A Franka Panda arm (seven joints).
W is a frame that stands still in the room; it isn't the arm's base.
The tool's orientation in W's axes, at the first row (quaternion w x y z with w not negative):
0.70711 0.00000 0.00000 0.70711
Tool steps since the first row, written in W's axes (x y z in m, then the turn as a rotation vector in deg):
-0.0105 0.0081 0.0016 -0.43 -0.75 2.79
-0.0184 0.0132 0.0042 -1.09 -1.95 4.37
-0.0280 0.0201 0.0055 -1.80 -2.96 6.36
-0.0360 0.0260 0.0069 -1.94 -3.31 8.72
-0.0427 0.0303 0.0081 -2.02 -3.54 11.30
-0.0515 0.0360 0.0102 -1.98 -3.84 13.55
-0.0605 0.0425 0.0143 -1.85 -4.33 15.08
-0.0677 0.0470 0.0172 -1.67 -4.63 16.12
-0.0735 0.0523 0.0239 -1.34 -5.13 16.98
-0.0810 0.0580 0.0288 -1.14 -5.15 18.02
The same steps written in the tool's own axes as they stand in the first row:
0.0081 0.0105 0.0016 -0.75 0.43 2.79
0.0132 0.0184 0.0042 -1.95 1.09 4.37
0.0201 0.0280 0.0055 -2.96 1.80 6.36
0.0260 0.0360 0.0069 -3.31 1.94 8.72
0.0303 0.0427 0.0081 -3.54 2.02 11.30
0.0360 0.0515 0.0102 -3.84 1.98 13.55
0.0425 0.0605 0.0143 -4.33 1.85 15.08
0.0470 0.0677 0.0172 -4.63 1.67 16.12
0.0523 0.0735 0.0239 -5.13 1.34 16.98
0.0580 0.0810 0.0288 -5.15 1.14 18.02

